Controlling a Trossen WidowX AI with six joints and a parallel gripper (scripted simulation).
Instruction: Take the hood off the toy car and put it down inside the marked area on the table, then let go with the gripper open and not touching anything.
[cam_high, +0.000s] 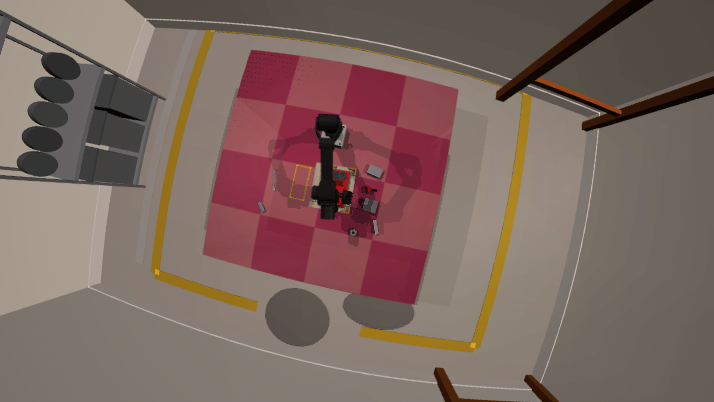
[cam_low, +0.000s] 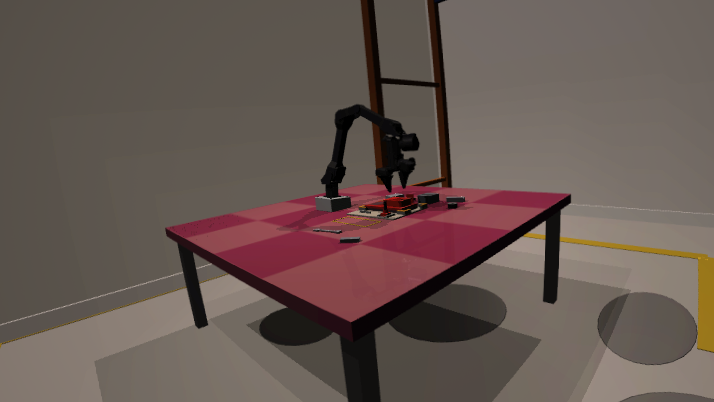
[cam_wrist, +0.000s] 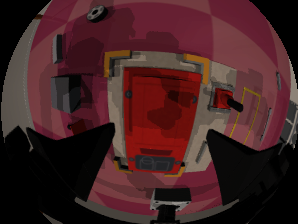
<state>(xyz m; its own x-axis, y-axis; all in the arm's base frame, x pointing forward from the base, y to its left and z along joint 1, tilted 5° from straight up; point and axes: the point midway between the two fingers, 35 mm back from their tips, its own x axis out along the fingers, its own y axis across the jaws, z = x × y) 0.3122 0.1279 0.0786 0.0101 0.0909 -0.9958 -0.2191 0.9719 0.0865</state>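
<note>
Right now the red hood is 4 cm below my gripper tip. From my gripper tip the other things lie so: wheel 15 cm ahead, 16 cm to the left, 8 cm below.
</note>
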